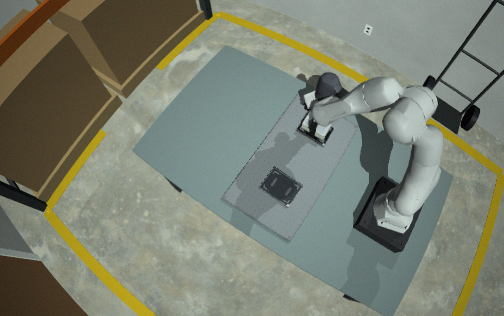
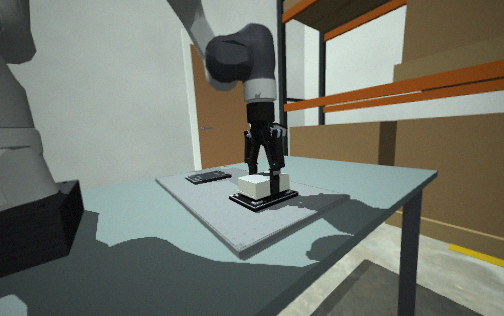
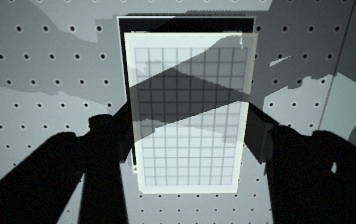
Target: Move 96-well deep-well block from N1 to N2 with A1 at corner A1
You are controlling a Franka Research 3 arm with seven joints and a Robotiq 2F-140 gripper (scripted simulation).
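Right now the white 96-well deep-well block is 1 cm below my hand. Also, from my hand: black plate nest N2 (4 cm below); then plate nest N1 (35 cm to the left, 4 cm below).
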